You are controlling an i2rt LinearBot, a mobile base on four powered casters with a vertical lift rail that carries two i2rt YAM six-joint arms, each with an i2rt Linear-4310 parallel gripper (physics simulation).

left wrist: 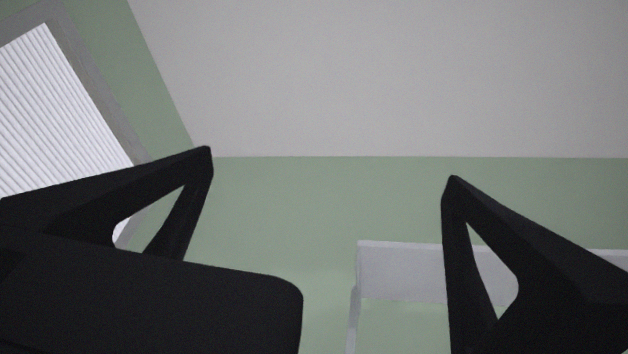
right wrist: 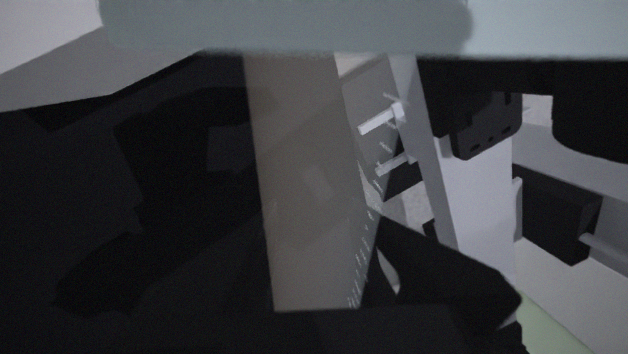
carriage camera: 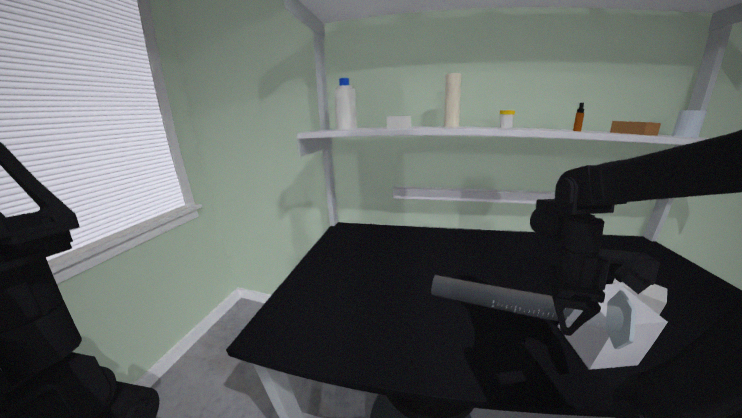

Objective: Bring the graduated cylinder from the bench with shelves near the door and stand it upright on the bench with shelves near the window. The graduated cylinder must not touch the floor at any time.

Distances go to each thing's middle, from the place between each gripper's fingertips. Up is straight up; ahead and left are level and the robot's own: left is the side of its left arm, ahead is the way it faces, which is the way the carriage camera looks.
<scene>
Right now the graduated cylinder (carriage camera: pixel 527 303) is 610 mm to the right of my left hand, 320 mm below it and 180 mm ahead of it.
I see the graduated cylinder 3 cm ahead of my right hand, 7 cm to the left of it and 4 cm above it.
</scene>
